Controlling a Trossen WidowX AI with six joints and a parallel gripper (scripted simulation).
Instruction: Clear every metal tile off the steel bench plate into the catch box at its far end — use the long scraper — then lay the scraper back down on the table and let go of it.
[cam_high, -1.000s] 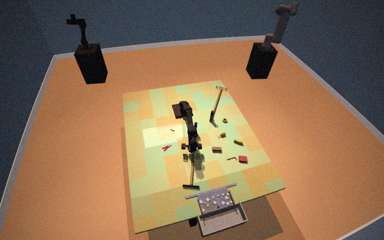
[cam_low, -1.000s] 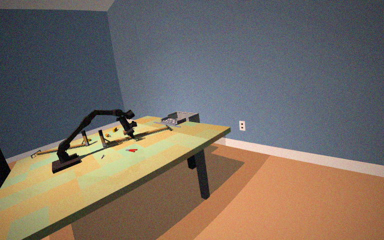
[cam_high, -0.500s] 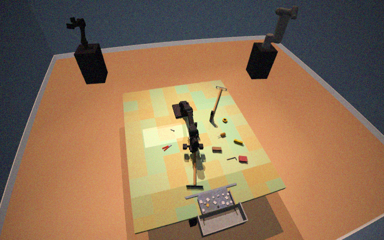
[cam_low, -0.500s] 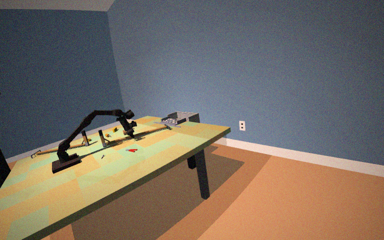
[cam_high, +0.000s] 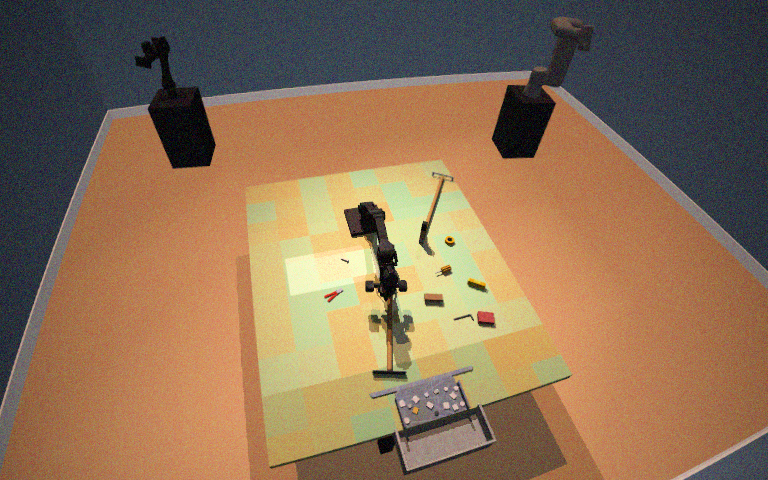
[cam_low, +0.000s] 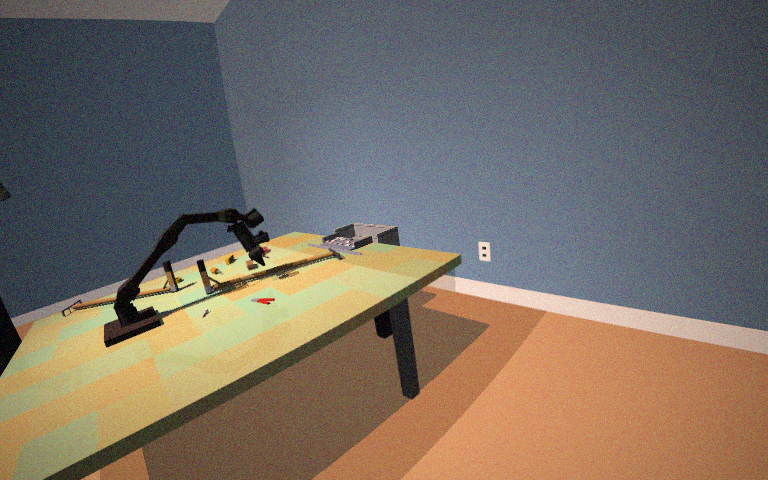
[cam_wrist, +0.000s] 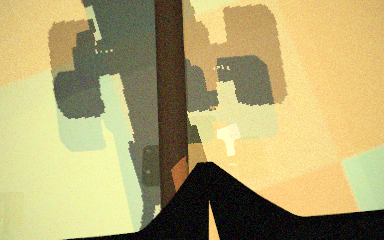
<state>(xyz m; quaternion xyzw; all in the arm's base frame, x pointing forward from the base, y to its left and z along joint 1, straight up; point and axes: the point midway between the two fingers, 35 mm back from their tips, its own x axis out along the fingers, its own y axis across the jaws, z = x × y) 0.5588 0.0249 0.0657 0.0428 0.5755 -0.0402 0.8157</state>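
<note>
Right now the long scraper is 30 mm ahead of my gripper tip, 20 mm to the left of it and 10 mm above it. The rest, counted from my gripper tip: orange screwdriver 330 mm to the left, 170 mm behind, 40 mm below; hex key 380 mm to the left, 100 mm ahead, 50 mm below; brown block 240 mm to the left, 40 mm below, 10 mm behind.
</note>
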